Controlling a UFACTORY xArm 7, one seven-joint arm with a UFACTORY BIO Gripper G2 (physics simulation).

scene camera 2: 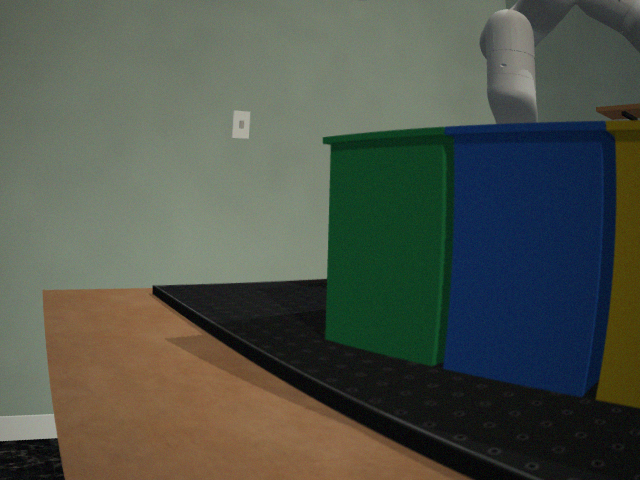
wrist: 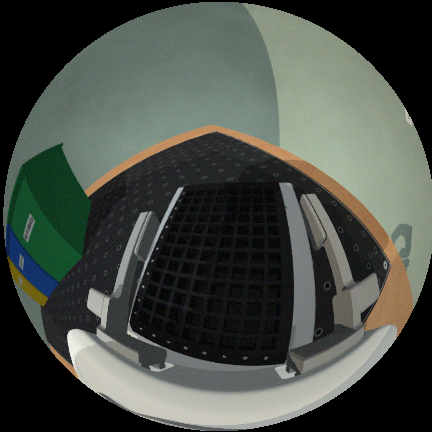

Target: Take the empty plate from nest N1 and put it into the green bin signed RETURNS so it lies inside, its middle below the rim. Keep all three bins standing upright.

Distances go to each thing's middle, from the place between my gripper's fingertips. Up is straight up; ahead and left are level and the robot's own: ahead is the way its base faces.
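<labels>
Grey slab (wrist: 303, 278): 2 cm to the left of my hand, 4 cm behind it, 1 cm below it.
</labels>
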